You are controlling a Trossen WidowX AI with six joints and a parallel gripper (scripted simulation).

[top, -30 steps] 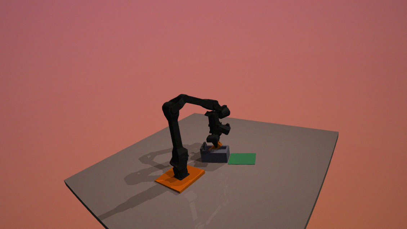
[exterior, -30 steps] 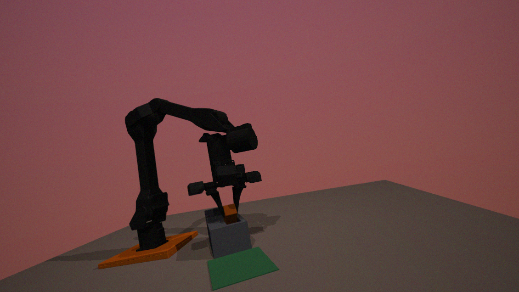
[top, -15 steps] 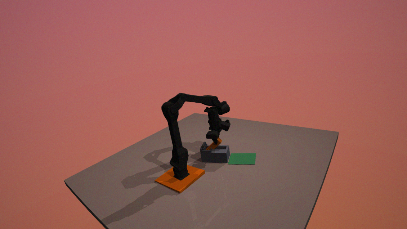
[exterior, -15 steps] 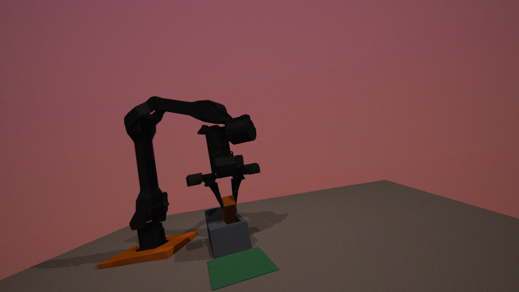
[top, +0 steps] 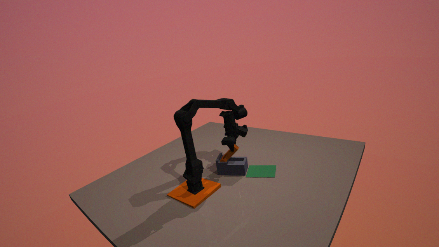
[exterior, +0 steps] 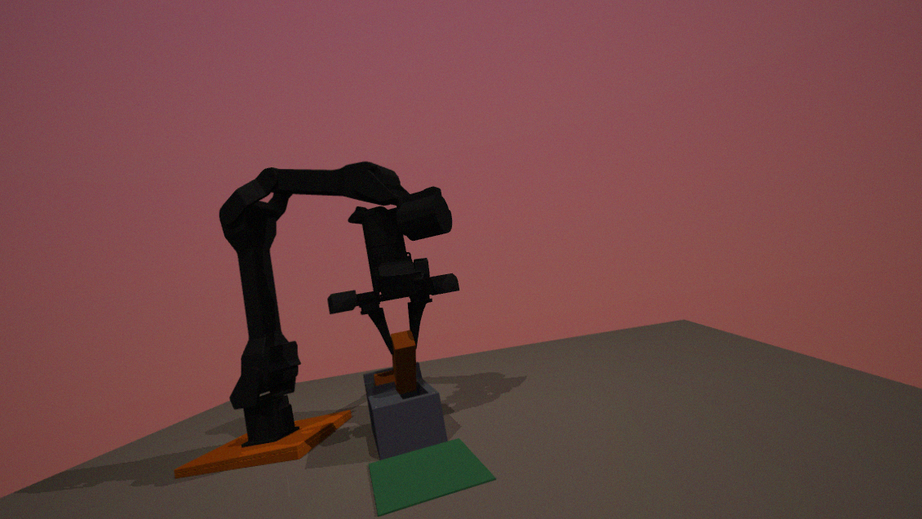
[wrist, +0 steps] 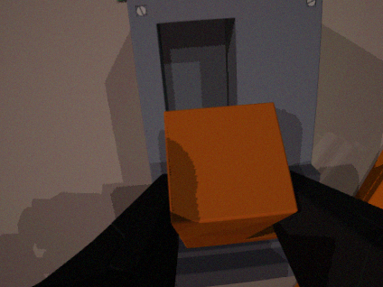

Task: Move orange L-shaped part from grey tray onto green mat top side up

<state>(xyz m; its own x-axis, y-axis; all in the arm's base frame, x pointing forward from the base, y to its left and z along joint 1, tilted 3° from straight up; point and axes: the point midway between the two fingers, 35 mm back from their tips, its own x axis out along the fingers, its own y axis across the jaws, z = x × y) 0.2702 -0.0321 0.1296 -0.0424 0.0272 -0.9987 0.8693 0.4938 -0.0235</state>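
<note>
Right now the green mat is 60 mm ahead of my gripper tip, 130 mm to the right of it and 130 mm below it. Also, from my gripper tip: orange L-shaped part 30 mm behind, 20 mm to the left, 30 mm below.
</note>
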